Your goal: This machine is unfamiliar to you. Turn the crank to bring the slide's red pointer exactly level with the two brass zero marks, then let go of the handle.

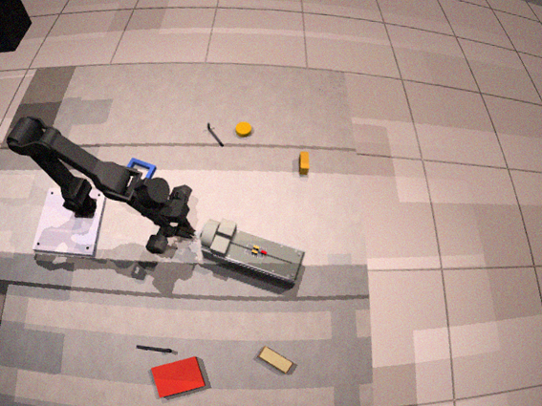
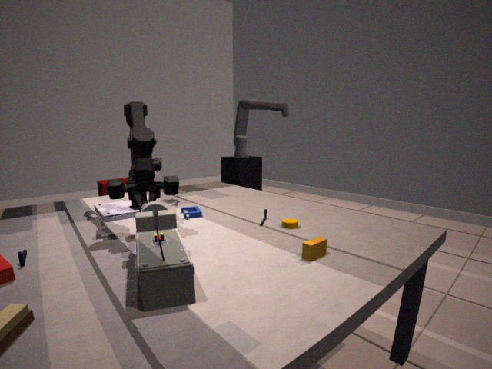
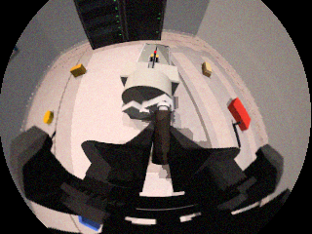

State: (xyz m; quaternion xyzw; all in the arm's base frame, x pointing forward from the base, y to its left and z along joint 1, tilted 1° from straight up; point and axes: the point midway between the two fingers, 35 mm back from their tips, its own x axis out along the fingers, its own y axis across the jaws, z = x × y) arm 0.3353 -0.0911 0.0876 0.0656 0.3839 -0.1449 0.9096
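Right now my gripper tip is 20 mm below the dark crank handle, 20 mm past it and 10 mm to the right of it. The rest, counted from my gripper tip: blue block: 240 mm to the left, 200 mm behind, 80 mm below; red plate: 370 mm to the right, 70 mm below, 30 mm behind; red pointer: 190 mm ahead, 40 mm to the right, 10 mm below.
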